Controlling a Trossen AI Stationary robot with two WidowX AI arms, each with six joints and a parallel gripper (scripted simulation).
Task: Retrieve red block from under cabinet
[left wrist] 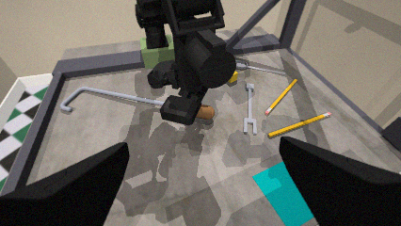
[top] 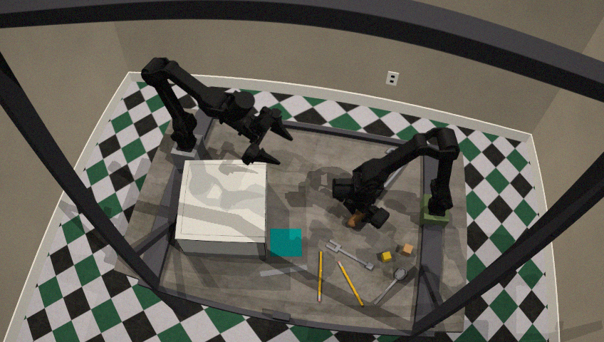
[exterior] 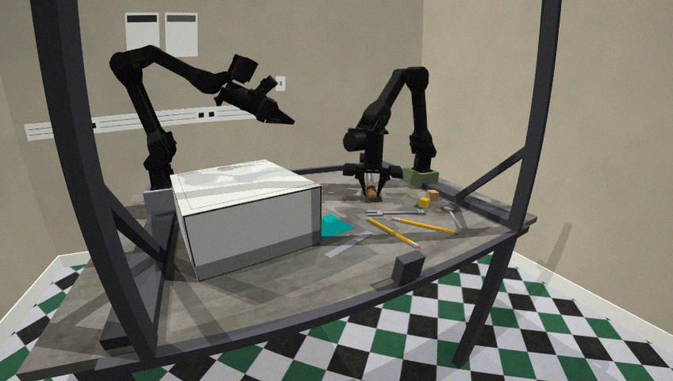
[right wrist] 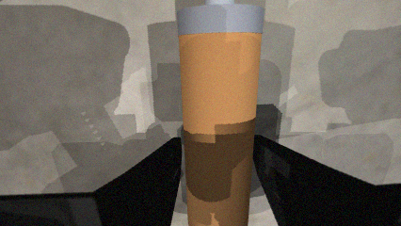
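The forked wrench is 140 mm behind my right hand, 10 mm to the right of it and 40 mm below it. From my right hand the other things lie so: tan cube 90 mm behind, 190 mm to the right, 20 mm below; then yellow cube 130 mm behind, 120 mm to the right, 30 mm below; then teal square 150 mm behind, 210 mm to the left, 40 mm below.
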